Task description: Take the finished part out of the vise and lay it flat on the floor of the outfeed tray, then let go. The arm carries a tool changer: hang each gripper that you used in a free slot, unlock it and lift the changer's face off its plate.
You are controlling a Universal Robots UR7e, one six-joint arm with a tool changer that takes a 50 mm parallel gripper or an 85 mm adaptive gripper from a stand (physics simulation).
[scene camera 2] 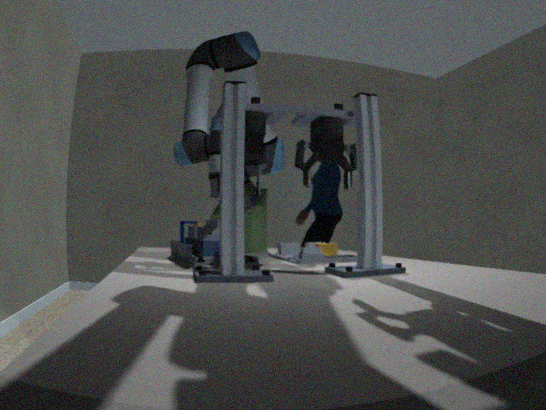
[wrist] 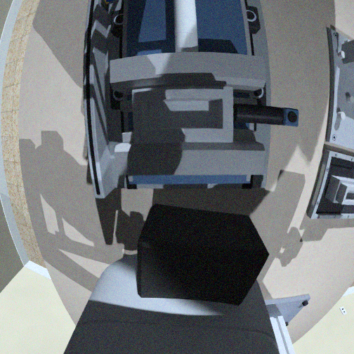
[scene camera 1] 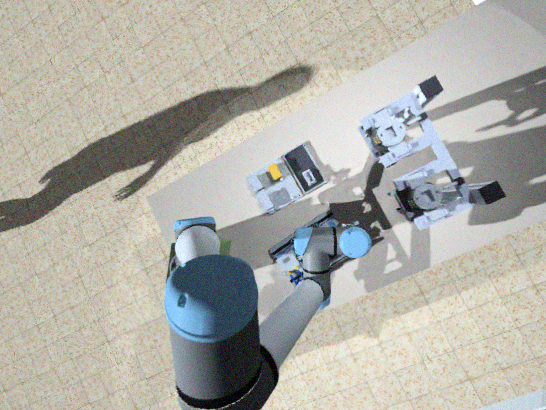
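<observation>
The finished part (wrist: 202,134), a pale block with a rectangular pocket, sits between the jaws of the vise (wrist: 187,70) (scene camera 2: 210,247), partly shadowed. In the wrist view the arm's black box-shaped tool housing (wrist: 200,250) hangs above the near end of the vise; no gripper fingers show on the arm. Round tool plates, one (scene camera 1: 391,132) in each slot and another (scene camera 1: 427,196) beside it, sit on the stand (scene camera 1: 442,150) (scene camera 2: 233,180). An adaptive gripper (scene camera 2: 326,185) hangs there with its fingers apart. The dark-floored tray (scene camera 1: 300,157) (wrist: 335,167) stands beside the vise and holds a pale hollow block (scene camera 1: 309,176) (wrist: 345,190).
A grey fixture plate adjoins the tray and bears a yellow block (scene camera 1: 275,171) (scene camera 2: 328,248). A thin upright panel (wrist: 92,120) runs along one side of the vise. A dark rod with a blue end (wrist: 291,116) juts from the other side. The arm hides part of the vise from above.
</observation>
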